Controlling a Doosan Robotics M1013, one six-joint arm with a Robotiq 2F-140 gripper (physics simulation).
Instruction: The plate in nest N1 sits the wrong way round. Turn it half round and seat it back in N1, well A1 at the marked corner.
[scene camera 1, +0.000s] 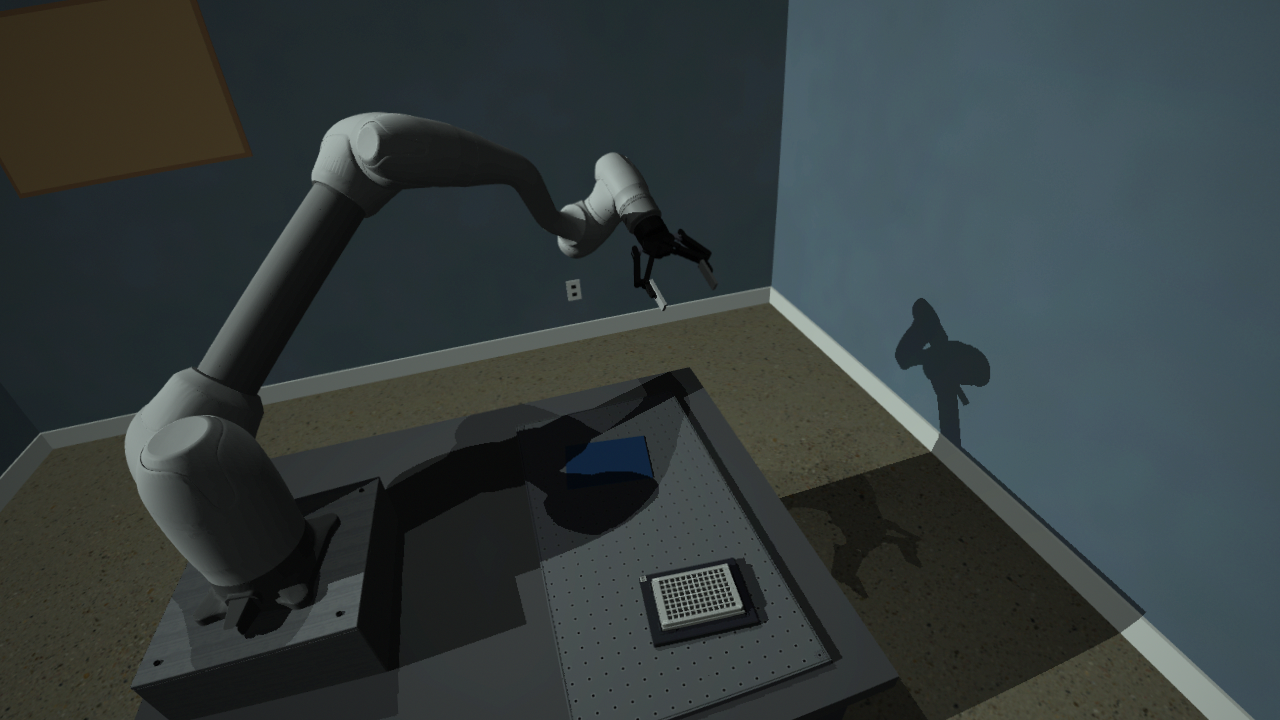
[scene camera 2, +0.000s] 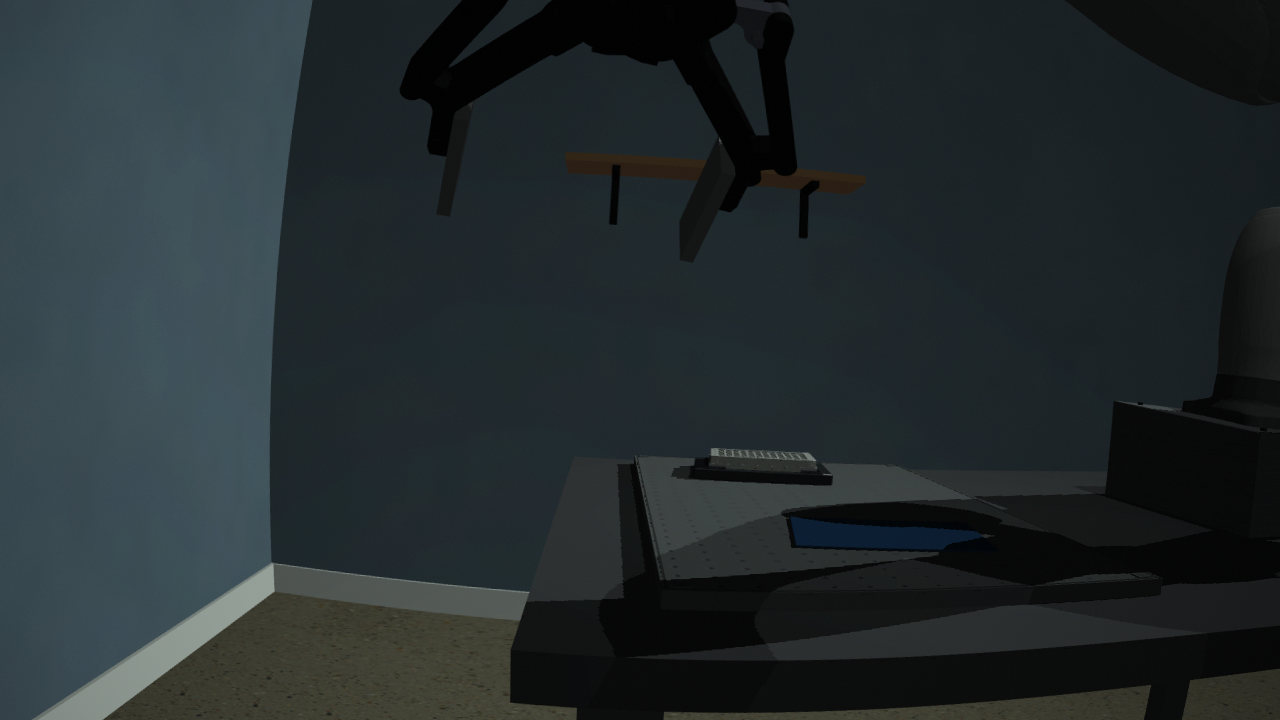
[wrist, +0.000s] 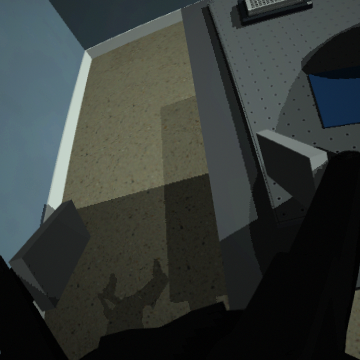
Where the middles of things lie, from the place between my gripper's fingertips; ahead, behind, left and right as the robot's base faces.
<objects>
I see the blue rectangle (scene camera 2: 819, 533) 240 mm behind my hand, 260 mm to the right of it and 220 mm below it. Also, from my hand: dark nest N1 (scene camera 1: 728, 624): 140 mm behind, 610 mm to the right, 210 mm below.
</objects>
